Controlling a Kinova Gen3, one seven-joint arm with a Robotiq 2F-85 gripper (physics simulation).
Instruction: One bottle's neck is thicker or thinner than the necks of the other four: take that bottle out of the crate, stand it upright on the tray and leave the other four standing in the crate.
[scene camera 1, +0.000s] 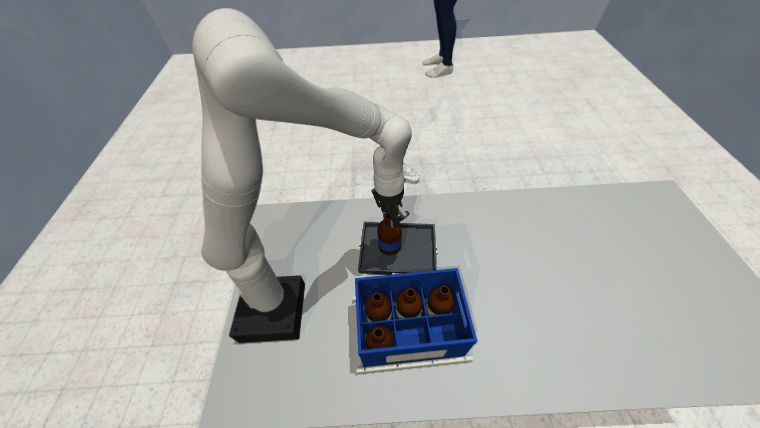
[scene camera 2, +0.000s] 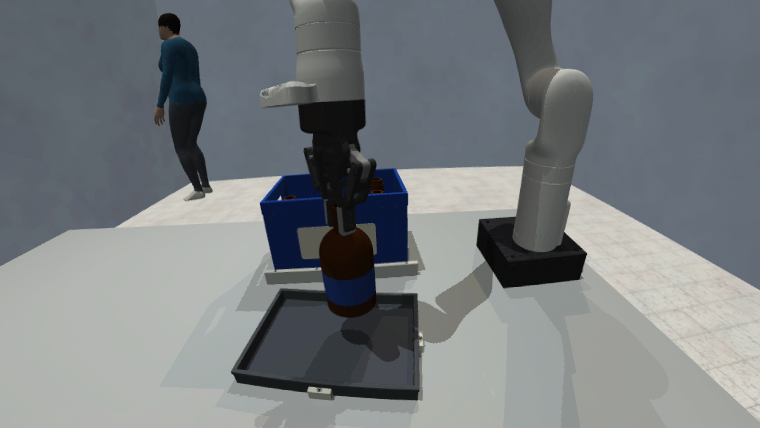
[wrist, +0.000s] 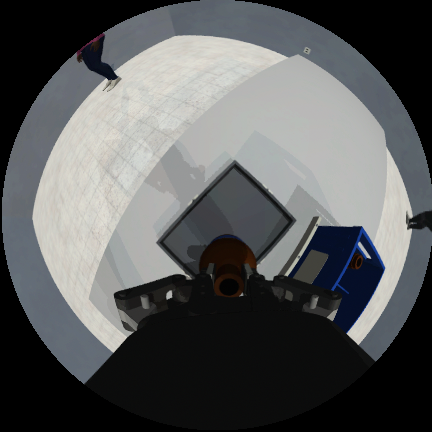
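Seen in the pictures: gripper, between the fingertips: (scene camera 1: 390, 222) (scene camera 2: 340, 229) (wrist: 228, 271); arm's base, origin of its link: (scene camera 1: 268, 296) (scene camera 2: 534, 239).
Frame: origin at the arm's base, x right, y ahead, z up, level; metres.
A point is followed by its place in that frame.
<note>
My gripper (scene camera 1: 394, 220) {y 0.380, x -0.130, z 0.122 m} (scene camera 2: 336, 216) {y 0.380, x -0.130, z 0.122 m} (wrist: 228, 271) {y 0.380, x -0.130, z 0.122 m} is shut on the neck of a brown bottle (scene camera 1: 389, 233) {y 0.373, x -0.100, z 0.110 m} (scene camera 2: 348, 287) {y 0.376, x -0.163, z 0.053 m} (wrist: 227, 253) {y 0.395, x -0.141, z 0.114 m} with a blue label. The bottle hangs upright, its base a little above the dark tray (scene camera 1: 420, 249) {y 0.482, x -0.132, z -0.061 m} (scene camera 2: 292, 340) {y 0.476, x -0.141, z -0.061 m} (wrist: 240, 200) {y 0.481, x -0.156, z -0.061 m}, towards the tray's robot-base side; its shadow falls on the tray floor apart from its base. In scene camera 1, three brown bottles (scene camera 1: 378, 308) {y 0.317, x 0.098, z 0.061 m} (scene camera 1: 409, 304) {y 0.399, x 0.097, z 0.061 m} (scene camera 1: 440, 301) {y 0.482, x 0.099, z 0.060 m} stand in the blue crate's (scene camera 1: 457, 350) {y 0.500, x 0.218, z 0.035 m} (scene camera 2: 281, 228) {y 0.505, x 0.033, z 0.054 m} (wrist: 345, 245) {y 0.498, x 0.032, z 0.088 m} row nearer the tray. Another bottle (scene camera 1: 379, 338) {y 0.311, x 0.182, z 0.096 m} stands in the other row's left cell. Two cells are empty.
The crate stands close beside the tray, with a pale strip (scene camera 1: 414, 365) {y 0.394, x 0.226, z -0.036 m} (scene camera 2: 281, 275) {y 0.522, x 0.022, z -0.045 m} along its foot. The tray has a low raised rim. The arm's black base (scene camera 1: 268, 319) {y 0.009, x 0.069, z 0.004 m} (scene camera 2: 531, 265) {y 0.041, x -0.062, z -0.018 m} stands to one side of both. A person (scene camera 2: 183, 74) stands beyond the table area.
</note>
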